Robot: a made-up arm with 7 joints. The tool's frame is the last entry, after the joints.
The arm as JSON. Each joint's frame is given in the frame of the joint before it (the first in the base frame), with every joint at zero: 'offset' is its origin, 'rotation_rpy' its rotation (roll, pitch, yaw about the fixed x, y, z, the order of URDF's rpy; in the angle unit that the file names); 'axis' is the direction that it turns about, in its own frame. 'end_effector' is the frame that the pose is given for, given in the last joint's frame.
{
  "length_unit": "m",
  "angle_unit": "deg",
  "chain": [
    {
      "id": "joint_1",
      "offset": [
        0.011,
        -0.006,
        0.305
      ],
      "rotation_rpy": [
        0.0,
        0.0,
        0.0
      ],
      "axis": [
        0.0,
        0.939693,
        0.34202
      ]
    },
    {
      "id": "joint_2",
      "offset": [
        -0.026,
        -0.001,
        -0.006
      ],
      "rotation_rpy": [
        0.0,
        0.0,
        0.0
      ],
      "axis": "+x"
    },
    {
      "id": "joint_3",
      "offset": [
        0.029,
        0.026,
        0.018
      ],
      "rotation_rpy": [
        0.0,
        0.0,
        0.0
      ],
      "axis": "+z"
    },
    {
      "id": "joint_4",
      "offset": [
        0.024,
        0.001,
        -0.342
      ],
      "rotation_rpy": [
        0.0,
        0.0,
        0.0
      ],
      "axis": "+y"
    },
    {
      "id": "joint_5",
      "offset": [
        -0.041,
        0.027,
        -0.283
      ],
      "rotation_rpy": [
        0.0,
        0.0,
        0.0
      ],
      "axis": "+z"
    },
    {
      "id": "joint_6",
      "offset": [
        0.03,
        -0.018,
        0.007
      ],
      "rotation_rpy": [
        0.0,
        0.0,
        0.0
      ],
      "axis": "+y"
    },
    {
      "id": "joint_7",
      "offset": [
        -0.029,
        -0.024,
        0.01
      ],
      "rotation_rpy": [
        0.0,
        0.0,
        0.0
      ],
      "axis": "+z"
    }
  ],
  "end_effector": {
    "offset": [
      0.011,
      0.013,
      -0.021
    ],
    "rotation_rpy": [
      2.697,
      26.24,
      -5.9
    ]
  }
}
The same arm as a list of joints. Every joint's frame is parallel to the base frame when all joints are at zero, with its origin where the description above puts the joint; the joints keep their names.
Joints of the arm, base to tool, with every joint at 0 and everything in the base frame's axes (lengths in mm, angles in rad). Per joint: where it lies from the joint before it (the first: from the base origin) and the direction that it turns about. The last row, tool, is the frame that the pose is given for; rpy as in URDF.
joint_1: xyz 11 -6 305 axis 0 0.9397 0.342
joint_2: xyz -26 -1 -6 axis +x
joint_3: xyz 29 26 18 axis +z
joint_4: xyz 24 1 -342 axis +y
joint_5: xyz -41 27 -283 axis +z
joint_6: xyz 30 -18 7 axis +y
joint_7: xyz -29 -24 10 axis +z
tool: xyz 11 13 -21 rpy 0.0471 0.458 -0.103

